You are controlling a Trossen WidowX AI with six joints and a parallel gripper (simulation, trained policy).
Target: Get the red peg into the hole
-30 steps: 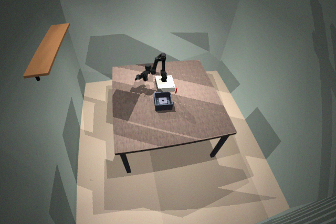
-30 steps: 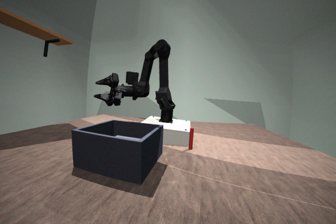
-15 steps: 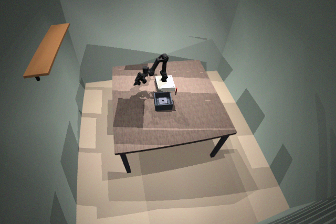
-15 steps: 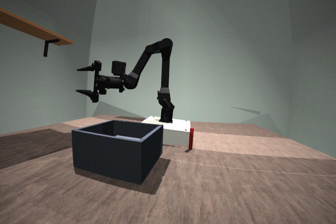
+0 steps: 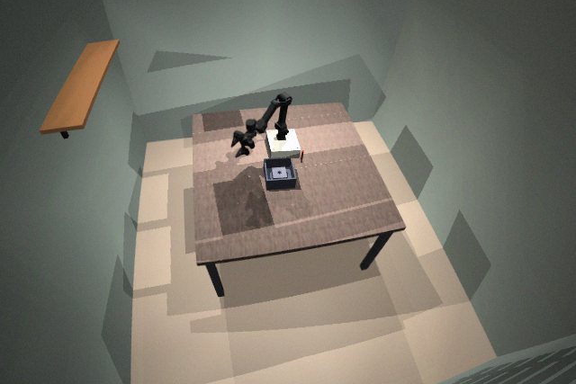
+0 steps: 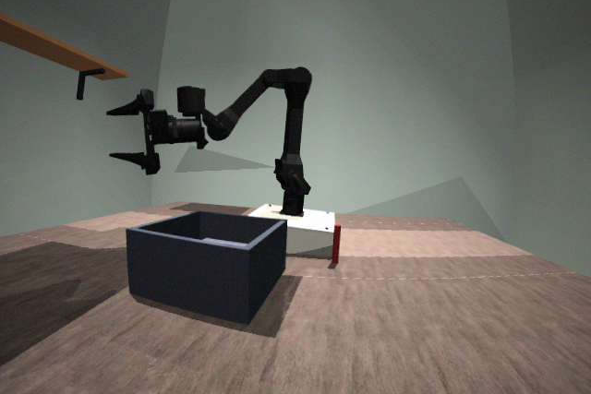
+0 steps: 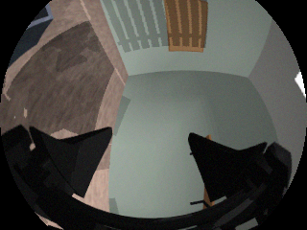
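Right now my gripper tip is 9 cm past the red peg, 49 cm to the right of it and 21 cm above it. The rest, counted from my gripper tip: dark blue box (5 cm ahead, 28 cm to the left, 22 cm below); then light grey plate (5 cm ahead, 28 cm to the left, 20 cm below).
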